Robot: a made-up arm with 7 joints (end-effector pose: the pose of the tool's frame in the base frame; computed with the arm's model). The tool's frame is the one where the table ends. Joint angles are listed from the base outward.
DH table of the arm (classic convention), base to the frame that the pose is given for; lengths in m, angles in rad. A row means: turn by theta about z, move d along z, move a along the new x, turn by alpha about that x. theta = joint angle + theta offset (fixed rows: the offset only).
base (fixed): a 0; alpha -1.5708; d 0.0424; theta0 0
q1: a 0.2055; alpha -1.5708; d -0.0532; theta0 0
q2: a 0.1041; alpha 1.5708; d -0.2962; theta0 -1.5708
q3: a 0.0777; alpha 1.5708; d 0.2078; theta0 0
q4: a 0.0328; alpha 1.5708; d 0.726; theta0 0
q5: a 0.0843; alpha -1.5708; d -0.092; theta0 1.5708
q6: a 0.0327; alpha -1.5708; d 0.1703; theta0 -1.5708
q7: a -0.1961; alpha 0; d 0; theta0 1.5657
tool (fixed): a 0; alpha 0; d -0.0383; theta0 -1.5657
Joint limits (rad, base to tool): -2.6..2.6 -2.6..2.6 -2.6..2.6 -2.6..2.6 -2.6..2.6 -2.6..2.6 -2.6..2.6
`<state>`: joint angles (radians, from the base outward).
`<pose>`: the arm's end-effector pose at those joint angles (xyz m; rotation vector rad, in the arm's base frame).
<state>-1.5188 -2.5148 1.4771 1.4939 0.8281 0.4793 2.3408</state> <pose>-0.2314 -0.8526 -0.1772 0.9149 -2.3209 -0.2009</pose>
Working (the frame after each row of the table, in the pose's form):
after base (fixed): 0.0000 0.0000 0.0424 -1.5708 0.0000 0.0000
after q1: 0.0107 -0.0532 0.2476 2.2784 0.0000 2.1629
after q2: -0.2883 -0.1375 0.2020 0.4523 0.5312 -1.5303
after q3: -0.2025 -0.2653 0.3618 2.1919 -0.0234 -0.1600
after q4: -0.2885 -0.8701 -0.0318 -2.0336 0.6942 -1.7330
after q5: -0.3935 -0.8766 -0.0989 -1.1908 1.4294 1.2628
after q6: -0.3656 -0.7099 -0.1379 2.8772 -0.0717 -0.9698
after q7: -0.2546 -0.8558 -0.2075 -1.0071 -2.3341 0.4498

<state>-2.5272 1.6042 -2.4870 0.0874 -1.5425 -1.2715 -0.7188</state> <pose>0.6411 0.3521 0.0564 1.7864 -1.0372 0.8790</pose>
Working (the frame after each row of the table, in the pose's form):
after base (fixed): 0.0000 0.0000 0.0424 -1.5708 0.0000 0.0000
after q1: -0.1679 -0.0532 0.1609 0.9500 0.0000 2.9945
after q2: -0.4237 -0.0567 -0.0212 -0.5587 -1.8490 -1.8687
after q3: -0.4063 0.1531 -0.0914 -0.0007 1.2689 0.0357
after q4: 0.2963 0.1716 0.0934 1.3879 1.0778 -0.9042
after q5: 0.3184 0.2726 0.0236 0.0561 1.2401 0.1100
after q6: 0.4700 0.2623 0.1072 1.4061 -1.7198 1.2933
after q7: 0.6467 0.3170 0.0421 0.6506 -2.4268 1.6842

